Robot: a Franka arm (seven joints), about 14 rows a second.
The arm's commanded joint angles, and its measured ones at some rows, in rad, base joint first. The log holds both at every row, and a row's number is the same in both.
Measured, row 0:
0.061, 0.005, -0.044, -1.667, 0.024, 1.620, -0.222
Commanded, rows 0 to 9:
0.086, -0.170, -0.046, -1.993, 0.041, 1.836, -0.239
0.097, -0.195, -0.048, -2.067, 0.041, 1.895, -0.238
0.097, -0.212, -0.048, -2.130, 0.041, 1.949, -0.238
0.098, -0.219, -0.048, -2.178, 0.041, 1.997, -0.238
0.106, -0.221, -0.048, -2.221, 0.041, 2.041, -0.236
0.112, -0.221, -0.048, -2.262, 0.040, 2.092, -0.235
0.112, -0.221, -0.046, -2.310, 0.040, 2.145, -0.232
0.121, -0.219, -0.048, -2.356, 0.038, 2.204, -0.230
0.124, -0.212, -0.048, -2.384, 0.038, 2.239, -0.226
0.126, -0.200, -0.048, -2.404, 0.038, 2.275, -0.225
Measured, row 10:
0.113, -0.181, -0.043, -2.305, 0.025, 2.166, -0.225
